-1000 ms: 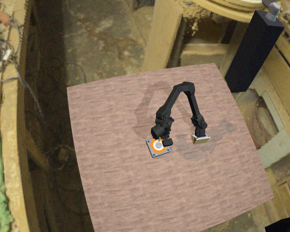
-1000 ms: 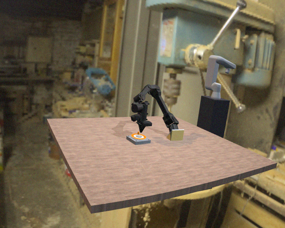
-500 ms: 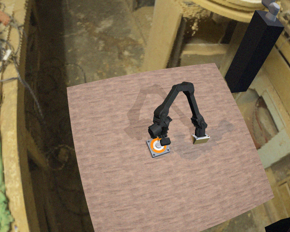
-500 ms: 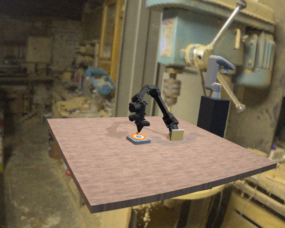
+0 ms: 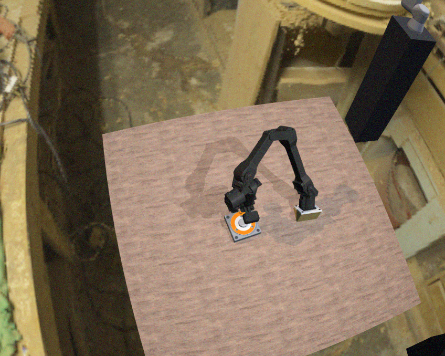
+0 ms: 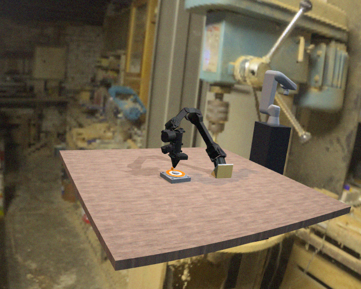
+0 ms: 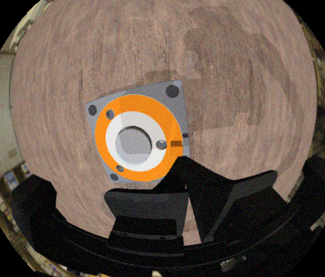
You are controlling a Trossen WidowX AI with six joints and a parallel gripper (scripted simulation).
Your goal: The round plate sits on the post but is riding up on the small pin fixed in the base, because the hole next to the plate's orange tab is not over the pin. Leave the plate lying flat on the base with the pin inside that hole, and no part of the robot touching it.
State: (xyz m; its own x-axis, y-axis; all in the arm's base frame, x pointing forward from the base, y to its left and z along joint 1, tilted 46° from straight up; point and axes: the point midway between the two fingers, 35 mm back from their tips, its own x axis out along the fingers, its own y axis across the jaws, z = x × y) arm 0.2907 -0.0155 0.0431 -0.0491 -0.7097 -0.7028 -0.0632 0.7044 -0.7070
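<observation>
My gripper tip is now 5 cm to the right of the grey base, 2 cm above it and 1 cm short of it.
</observation>
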